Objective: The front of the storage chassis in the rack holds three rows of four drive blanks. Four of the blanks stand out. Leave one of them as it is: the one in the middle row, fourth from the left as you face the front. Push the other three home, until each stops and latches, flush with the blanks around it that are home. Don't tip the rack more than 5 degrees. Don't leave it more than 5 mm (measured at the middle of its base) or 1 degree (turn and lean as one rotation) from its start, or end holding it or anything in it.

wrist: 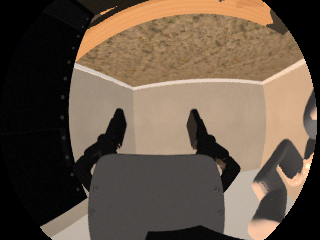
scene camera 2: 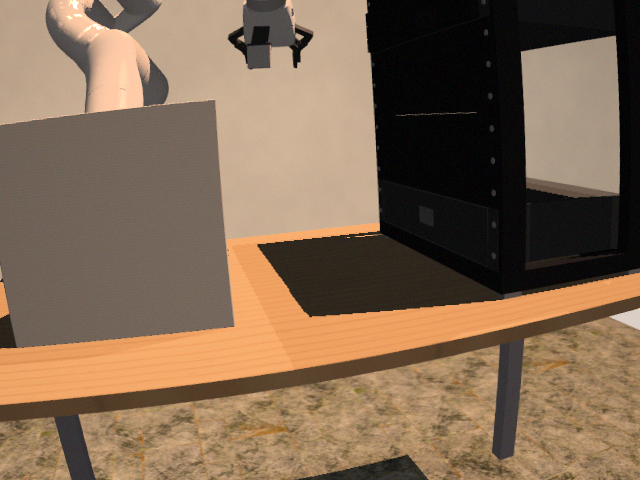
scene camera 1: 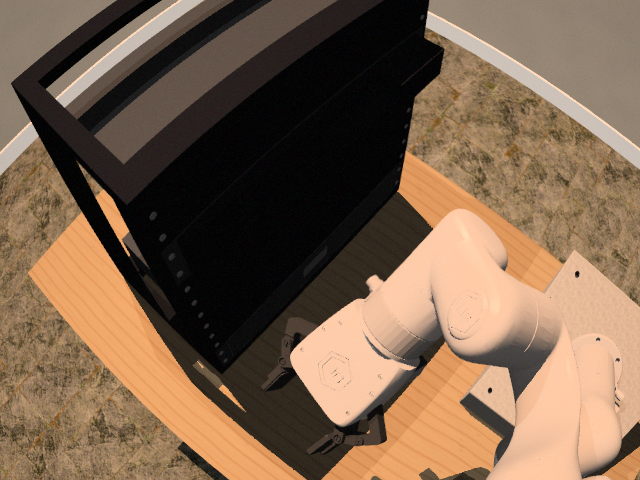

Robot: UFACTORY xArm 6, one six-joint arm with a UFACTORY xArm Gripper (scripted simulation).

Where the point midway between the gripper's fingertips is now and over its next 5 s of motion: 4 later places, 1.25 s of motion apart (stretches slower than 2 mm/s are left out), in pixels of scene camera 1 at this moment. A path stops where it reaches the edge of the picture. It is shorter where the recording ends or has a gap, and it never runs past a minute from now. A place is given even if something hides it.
My gripper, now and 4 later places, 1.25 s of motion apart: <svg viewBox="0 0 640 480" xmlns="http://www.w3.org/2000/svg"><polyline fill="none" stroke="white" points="292,419 316,287 403,181 460,155 465,149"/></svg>
